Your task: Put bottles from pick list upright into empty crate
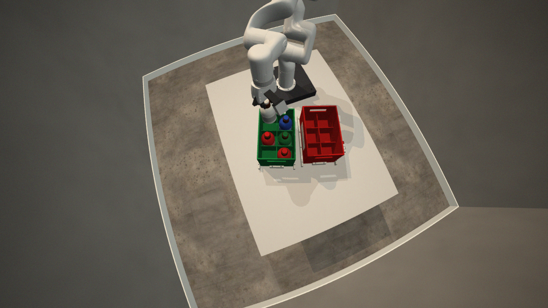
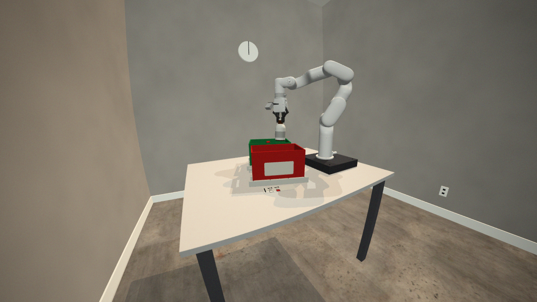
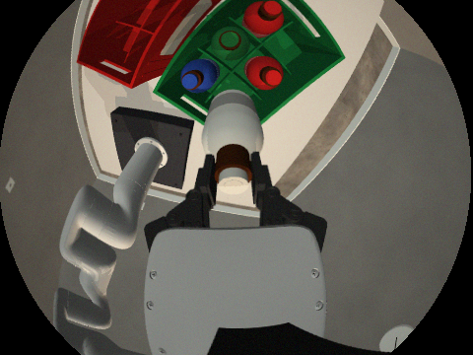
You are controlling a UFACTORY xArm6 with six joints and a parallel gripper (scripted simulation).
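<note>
My gripper is now 70 mm above the white bottle. From my hand the other things lie so: green bottle (230 mm below, 110 mm ahead, 60 mm to the left); then blue bottle (230 mm below, 90 mm to the left, 20 mm ahead); then green crate (230 mm below, 100 mm ahead, 20 mm to the left).
</note>
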